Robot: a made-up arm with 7 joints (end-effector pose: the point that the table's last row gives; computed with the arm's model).
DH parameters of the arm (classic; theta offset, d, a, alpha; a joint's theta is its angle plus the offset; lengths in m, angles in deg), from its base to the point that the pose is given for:
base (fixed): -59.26 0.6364 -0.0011 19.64
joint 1: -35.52 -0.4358 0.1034 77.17
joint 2: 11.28 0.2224 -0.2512 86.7
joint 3: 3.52 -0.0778 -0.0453 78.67
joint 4: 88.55 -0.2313 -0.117 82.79
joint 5: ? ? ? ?
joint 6: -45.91 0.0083 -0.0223 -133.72
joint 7: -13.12 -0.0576 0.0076 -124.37
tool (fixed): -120.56 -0.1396 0 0
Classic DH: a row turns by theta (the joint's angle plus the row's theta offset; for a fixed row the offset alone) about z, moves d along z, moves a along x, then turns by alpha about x.
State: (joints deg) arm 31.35 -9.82 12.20 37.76 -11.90 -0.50 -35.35
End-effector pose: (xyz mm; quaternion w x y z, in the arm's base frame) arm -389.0 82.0 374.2 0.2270 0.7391 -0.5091 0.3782
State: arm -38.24 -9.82 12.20 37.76 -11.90 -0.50 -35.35
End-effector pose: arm -78.8 459.7 538.3 0.3177 0.4079 -0.8554 0.0322
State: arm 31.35 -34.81 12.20 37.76 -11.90 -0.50 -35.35
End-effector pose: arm -349.3 -29.9 497.8 0.1191 0.8146 -0.5289 0.2060
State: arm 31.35 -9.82 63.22 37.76 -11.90 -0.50 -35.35
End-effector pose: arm -317.2 277.4 383.3 0.3559 0.4578 -0.7835 0.2234
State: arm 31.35 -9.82 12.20 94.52 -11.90 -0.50 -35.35
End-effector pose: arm -387.2 38.5 327.2 0.0707 -0.7557 0.6509 -0.0158
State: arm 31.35 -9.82 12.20 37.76 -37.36 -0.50 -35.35
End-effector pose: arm -404.9 67.2 387.8 0.2878 0.8439 -0.3426 0.2960
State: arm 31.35 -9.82 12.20 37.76 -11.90 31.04 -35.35
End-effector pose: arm -324.1 78.4 352.5 0.4250 0.6465 -0.5892 0.2330
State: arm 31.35 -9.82 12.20 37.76 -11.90 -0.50 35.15
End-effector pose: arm -473.3 -4.0 316.9 0.1287 0.7710 0.0352 0.6227
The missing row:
joint 5: -78.58 0.1009 0.043 -90
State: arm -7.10 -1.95 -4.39 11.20 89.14 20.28 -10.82
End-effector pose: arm -186.8 314.6 430.3 0.1623 0.0127 -0.7594 0.6299
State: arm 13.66 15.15 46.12 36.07 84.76 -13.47 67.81
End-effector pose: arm -275.8 252.8 99.7 0.7764 -0.0655 -0.1244 0.6144
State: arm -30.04 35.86 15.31 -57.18 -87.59 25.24 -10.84
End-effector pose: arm -22.8 668.5 178.2 0.8686 0.0939 0.1811 -0.4516
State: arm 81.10 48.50 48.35 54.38 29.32 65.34 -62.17
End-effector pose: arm -80.8 -284.0 29.1 0.1442 -0.2520 0.9484 -0.1276
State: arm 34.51 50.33 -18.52 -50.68 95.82 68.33 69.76
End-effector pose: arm -269.1 37.6 13.3 0.1666 -0.1220 0.3964 0.8946
